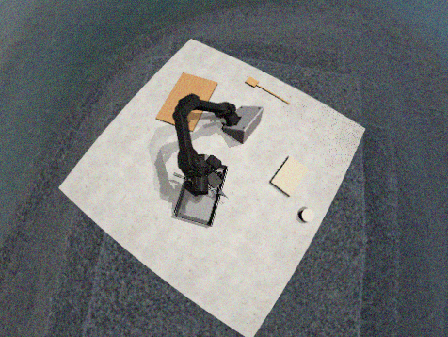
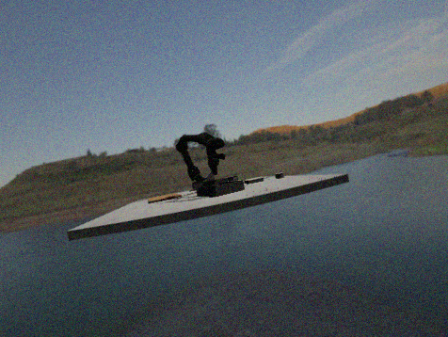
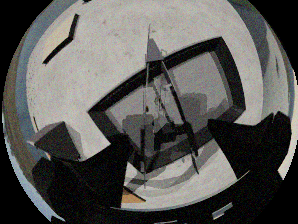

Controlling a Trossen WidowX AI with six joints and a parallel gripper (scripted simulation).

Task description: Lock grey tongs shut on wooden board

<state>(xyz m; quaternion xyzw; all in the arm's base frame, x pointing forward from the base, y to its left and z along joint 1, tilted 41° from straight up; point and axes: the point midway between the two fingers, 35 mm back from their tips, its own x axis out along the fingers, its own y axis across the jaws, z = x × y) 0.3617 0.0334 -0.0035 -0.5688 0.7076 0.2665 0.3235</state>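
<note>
The roasting tin lies 4 cm ahead of my gripper tip, 1 cm to the right of it and 9 cm below it. Round my gripper tip: pale square block: 24 cm behind, 35 cm to the left, 10 cm below; wooden board: 40 cm behind, 36 cm to the right, 10 cm below.
</note>
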